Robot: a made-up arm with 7 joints.
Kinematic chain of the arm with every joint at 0, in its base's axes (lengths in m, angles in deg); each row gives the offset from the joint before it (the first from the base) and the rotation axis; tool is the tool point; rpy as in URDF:
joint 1: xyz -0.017 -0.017 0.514 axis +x
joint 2: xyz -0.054 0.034 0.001 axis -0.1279 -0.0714 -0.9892
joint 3: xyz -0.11 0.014 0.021 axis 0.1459 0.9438 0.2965
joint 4: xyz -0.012 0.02 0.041 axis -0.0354 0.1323 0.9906
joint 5: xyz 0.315 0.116 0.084 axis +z
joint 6: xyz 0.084 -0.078 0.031 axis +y
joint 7: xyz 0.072 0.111 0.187 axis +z
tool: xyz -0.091 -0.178 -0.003 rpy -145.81 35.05 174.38
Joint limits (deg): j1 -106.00..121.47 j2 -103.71..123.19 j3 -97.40..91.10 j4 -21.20..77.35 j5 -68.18..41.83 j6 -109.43..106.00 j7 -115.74..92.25
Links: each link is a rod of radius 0.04 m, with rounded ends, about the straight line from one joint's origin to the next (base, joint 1, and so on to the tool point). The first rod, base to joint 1, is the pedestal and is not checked.
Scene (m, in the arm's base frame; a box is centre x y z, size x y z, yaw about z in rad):
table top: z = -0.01
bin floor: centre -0.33 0.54 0 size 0.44 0.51 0.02 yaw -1.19
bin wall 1: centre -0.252 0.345 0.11 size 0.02 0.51 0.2 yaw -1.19
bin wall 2: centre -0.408 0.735 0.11 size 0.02 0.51 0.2 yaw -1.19
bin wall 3: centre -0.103 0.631 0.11 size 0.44 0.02 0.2 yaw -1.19
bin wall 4: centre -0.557 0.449 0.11 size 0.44 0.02 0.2 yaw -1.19
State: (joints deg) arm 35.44 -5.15 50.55 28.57 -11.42 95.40 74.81
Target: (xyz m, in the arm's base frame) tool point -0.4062 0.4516 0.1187
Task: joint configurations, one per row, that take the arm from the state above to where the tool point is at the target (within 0.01 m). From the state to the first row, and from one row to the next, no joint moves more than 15 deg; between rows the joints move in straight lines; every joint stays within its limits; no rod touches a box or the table.
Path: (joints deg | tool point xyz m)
1: 21.52 -10.24 61.63 26.18 -6.51 87.08 79.91 | -0.1536 0.5498 0.3552
2: 7.61 -15.32 72.70 23.79 -1.61 78.76 85.01 | -0.2765 0.5265 0.2246
3: -6.31 -20.41 83.78 21.40 3.30 70.44 90.11 | -0.4063 0.4516 0.1187

